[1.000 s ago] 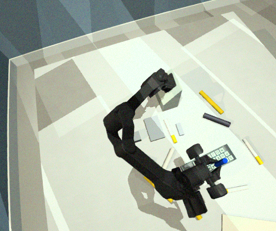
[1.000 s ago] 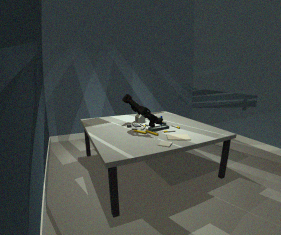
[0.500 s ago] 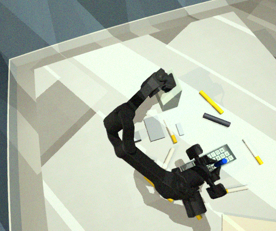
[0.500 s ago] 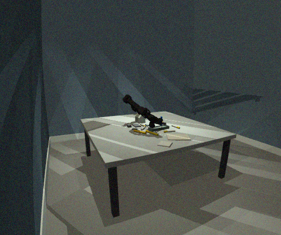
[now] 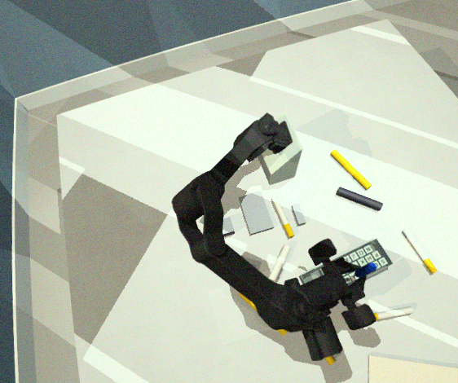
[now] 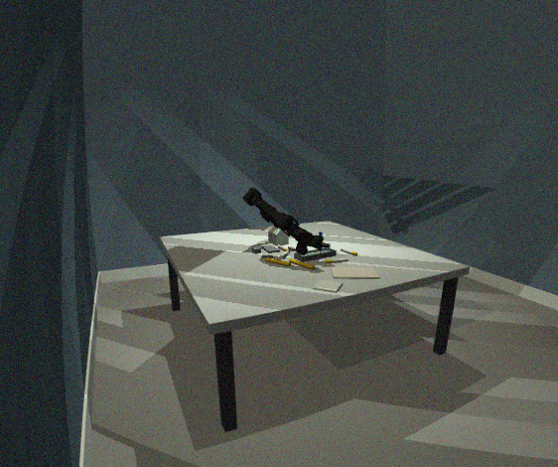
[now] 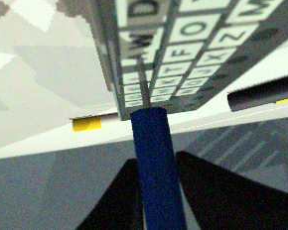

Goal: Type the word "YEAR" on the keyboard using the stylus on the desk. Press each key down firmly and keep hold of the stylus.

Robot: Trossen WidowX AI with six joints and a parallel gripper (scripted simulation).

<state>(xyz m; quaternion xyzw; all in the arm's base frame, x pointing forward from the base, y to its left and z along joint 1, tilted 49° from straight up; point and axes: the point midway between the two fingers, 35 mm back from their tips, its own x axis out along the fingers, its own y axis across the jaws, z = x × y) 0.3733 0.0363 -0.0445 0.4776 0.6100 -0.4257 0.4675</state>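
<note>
The white stick lies 80 mm behind my gripper tip, 170 mm to the right of it and 60 mm below it. The rest, counted from my gripper tip: blue pen (10 mm below); then paper sheet (280 mm ahead, 30 mm to the left, 60 mm below); then dark grey rod (190 mm behind, 90 mm to the left, 50 mm below).
</note>
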